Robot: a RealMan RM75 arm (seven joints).
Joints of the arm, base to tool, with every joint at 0 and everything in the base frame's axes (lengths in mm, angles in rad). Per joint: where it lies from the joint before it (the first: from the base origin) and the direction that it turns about. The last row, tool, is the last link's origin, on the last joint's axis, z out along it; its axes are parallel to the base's.
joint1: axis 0 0 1 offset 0 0 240.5
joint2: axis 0 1 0 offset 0 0 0
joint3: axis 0 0 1 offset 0 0 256
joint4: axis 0 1 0 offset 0 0 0
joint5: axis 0 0 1 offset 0 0 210
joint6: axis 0 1 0 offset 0 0 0
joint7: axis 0 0 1 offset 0 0 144
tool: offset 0 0 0
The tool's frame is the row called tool.
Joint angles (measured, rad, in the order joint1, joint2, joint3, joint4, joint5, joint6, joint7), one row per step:
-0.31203 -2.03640 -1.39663 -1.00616 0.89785 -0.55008 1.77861
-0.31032 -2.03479 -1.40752 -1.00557 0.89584 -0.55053 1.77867
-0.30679 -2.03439 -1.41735 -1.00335 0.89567 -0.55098 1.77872
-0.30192 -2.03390 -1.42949 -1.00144 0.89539 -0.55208 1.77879
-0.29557 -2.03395 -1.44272 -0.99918 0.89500 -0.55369 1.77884
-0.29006 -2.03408 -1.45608 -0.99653 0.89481 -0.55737 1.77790
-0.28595 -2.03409 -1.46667 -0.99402 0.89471 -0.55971 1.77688
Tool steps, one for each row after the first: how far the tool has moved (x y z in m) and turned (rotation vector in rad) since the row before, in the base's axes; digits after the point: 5 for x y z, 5 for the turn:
-0.00211 0.00136 0.00337 0.00962 -0.00325 0.00746
-0.00296 0.00058 0.00243 0.00749 -0.00195 0.00957
-0.00354 0.00055 0.00309 0.00933 -0.00289 0.01117
-0.00413 0.00022 0.00317 0.00976 -0.00388 0.01309
-0.00371 0.00015 0.00305 0.00842 -0.00523 0.01145
-0.00308 0.00015 0.00242 0.00674 -0.00390 0.00977

